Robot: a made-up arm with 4 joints.
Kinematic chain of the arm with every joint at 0, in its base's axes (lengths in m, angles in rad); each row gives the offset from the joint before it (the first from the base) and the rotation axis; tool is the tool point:
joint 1: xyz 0 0 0.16 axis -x
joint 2: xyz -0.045 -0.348 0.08 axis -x
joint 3: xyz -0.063 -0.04 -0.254 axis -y
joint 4: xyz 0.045 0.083 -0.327 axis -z
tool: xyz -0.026 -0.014 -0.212
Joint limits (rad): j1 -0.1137..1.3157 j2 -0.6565..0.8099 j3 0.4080..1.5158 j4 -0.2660..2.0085
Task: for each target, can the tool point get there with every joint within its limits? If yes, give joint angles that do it. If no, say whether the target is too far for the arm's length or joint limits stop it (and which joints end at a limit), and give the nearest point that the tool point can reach.
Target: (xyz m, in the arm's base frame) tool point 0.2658 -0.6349 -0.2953
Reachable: yes | joints 0.1037 0.4267 0.7337 0.1329
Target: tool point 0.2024 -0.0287 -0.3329
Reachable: yes | joints 0.1724 -0.5170 0.5535 1.6006
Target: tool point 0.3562 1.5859 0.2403
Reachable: no: too far | nearest point 0.1456 0.2066 -0.2746 | short by 1.487 m
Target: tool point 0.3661 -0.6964 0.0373
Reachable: yes | joints 0.3702 0.6407 1.0335 1.1451
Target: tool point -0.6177 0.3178 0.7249
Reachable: no: joint limits stop it (at a limit: joint 1, joint 2, joint 3, joint 4) | nearest point 0.4315 -0.2434 0.6347 | short by 1.193 m
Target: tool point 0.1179 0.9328 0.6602
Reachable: no: joint limits stop it (at a limit: joint 1, joint 2, joint 3, joint 4) | nearest point 0.4326 -0.1003 0.2825 | short by 1.144 m
